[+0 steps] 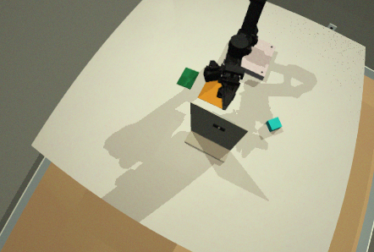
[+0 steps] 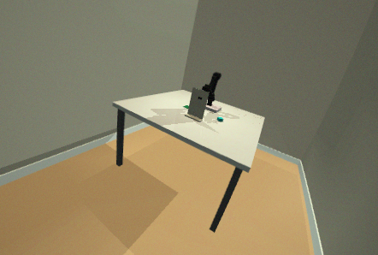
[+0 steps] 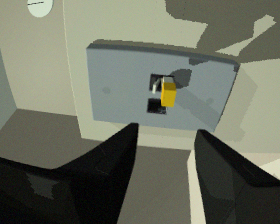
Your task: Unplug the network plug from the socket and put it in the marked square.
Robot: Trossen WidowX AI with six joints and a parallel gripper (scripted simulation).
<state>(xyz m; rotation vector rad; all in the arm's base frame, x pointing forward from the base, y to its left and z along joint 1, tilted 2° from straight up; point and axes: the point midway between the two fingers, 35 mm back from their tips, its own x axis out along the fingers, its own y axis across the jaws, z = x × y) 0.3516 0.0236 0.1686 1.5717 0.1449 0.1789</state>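
The yellow network plug is 50 mm ahead of my gripper tip. Round my gripper tip: teal cube: 210 mm to the left, 180 mm below, 100 mm behind; then orange marked square: 200 mm below, 140 mm behind, 60 mm to the right; then grey upright panel: 70 mm below, 70 mm ahead.
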